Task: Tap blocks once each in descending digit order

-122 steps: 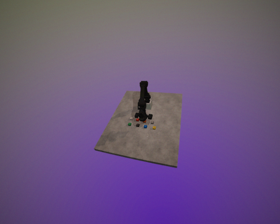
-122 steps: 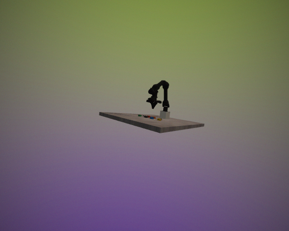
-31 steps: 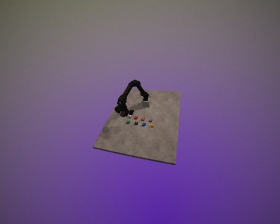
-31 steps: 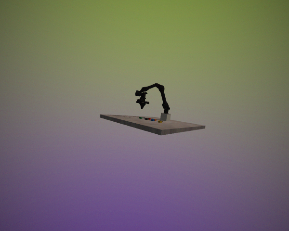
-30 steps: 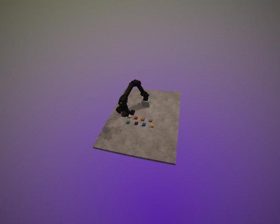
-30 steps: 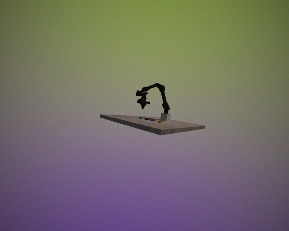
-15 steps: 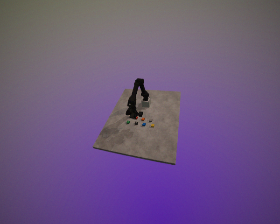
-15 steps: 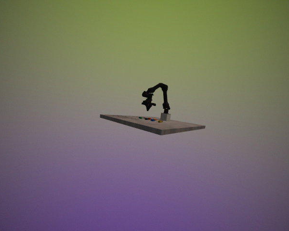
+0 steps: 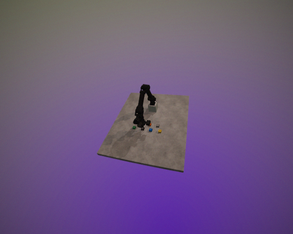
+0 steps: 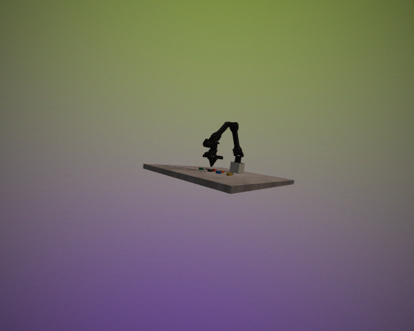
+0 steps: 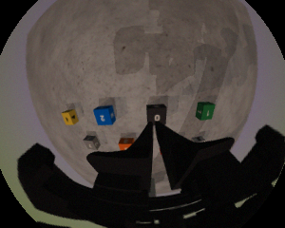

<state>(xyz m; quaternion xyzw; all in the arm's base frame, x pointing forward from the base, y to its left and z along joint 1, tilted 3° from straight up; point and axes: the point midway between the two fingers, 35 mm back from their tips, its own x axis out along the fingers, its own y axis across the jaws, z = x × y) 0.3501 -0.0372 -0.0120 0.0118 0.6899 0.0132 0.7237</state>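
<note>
The black block is 30 mm below my gripper tip and 10 mm to the right of it. From my gripper tip the other things lie so: red block 90 mm behind, 40 mm to the right, 30 mm below; orange block 80 mm behind, 60 mm to the left, 30 mm below; blue block 90 mm to the left, 30 mm below.
</note>
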